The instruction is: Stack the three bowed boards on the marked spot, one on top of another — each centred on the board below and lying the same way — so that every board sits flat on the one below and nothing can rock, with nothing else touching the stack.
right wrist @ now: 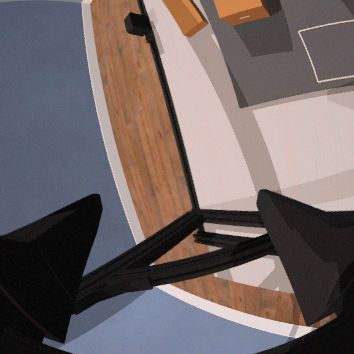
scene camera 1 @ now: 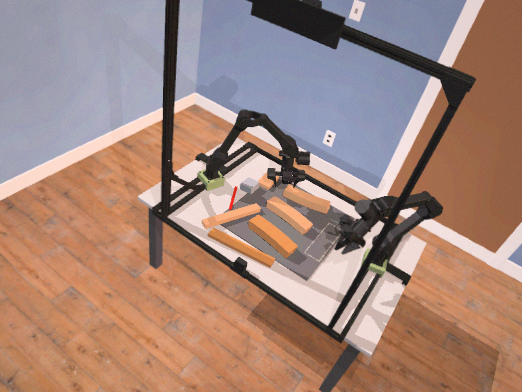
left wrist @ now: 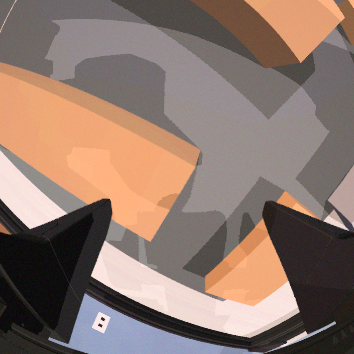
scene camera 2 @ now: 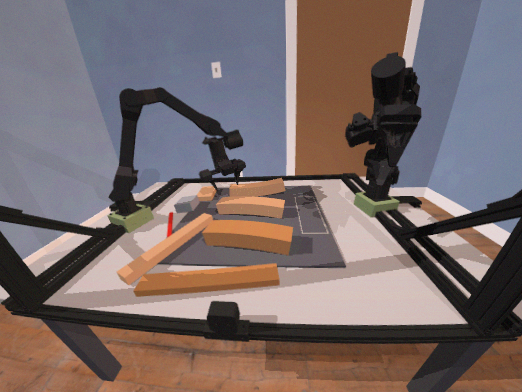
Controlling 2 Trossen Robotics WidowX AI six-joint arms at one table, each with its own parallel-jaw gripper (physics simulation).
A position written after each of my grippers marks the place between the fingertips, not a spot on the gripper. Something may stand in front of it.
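My right gripper (scene camera 2: pixel 385 177) is open and holds nothing. I see the right gripper (right wrist: pixel 180 199) as well, and again the right gripper (scene camera 1: pixel 338 251). My left gripper (scene camera 2: pixel 227 188) is visible to me, and so is the left gripper (left wrist: pixel 189 208). I also see a white outlined rectangle (scene camera 1: pixel 315 244). The rectangle (right wrist: pixel 312 40) shows too, as do the rectangle (left wrist: pixel 261 131) and the rectangle (scene camera 2: pixel 302 211).
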